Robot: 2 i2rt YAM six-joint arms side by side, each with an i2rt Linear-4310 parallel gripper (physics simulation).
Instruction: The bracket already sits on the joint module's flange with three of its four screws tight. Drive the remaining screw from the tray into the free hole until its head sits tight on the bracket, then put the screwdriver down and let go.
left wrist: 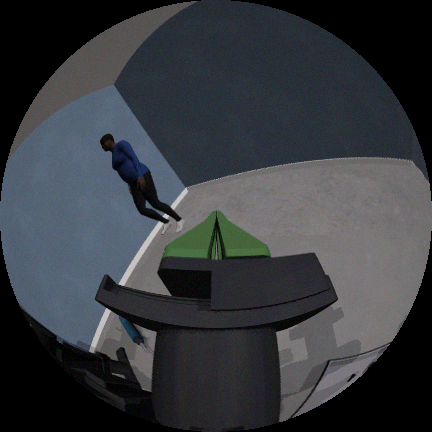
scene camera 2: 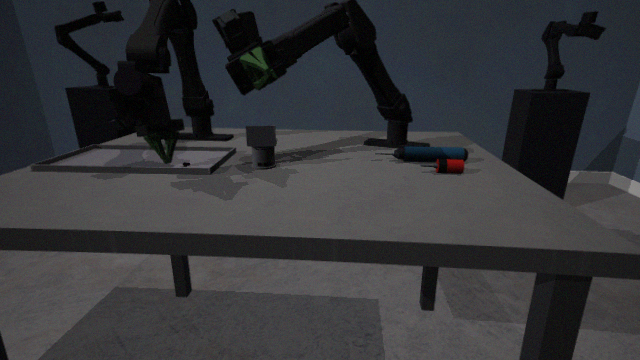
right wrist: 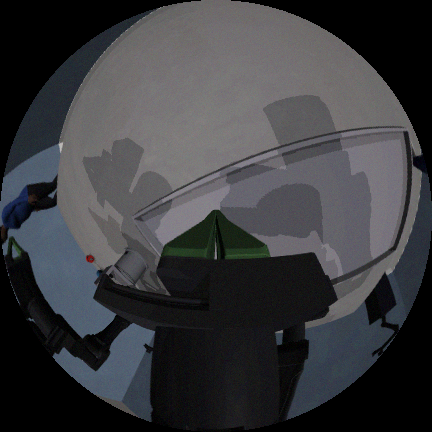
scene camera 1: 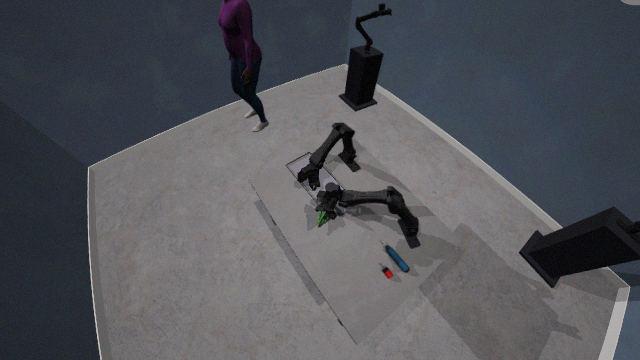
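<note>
The black screw lies in the tray, near its right end in scene camera 2. My right gripper is shut and empty, pointing down with its tips low over the tray, a little left of the screw; its fingers hide the screw in its wrist view. My left gripper is shut and empty, high above the table. The grey bracket sits on the upright joint module, right of the tray. The free hole cannot be made out. A blue screwdriver lies at the right.
A small red-handled tool lies beside the blue screwdriver. The left arm reaches over the bracket and module area. Dark pedestals with small arms stand beyond the table. A person in purple stands on the floor.
</note>
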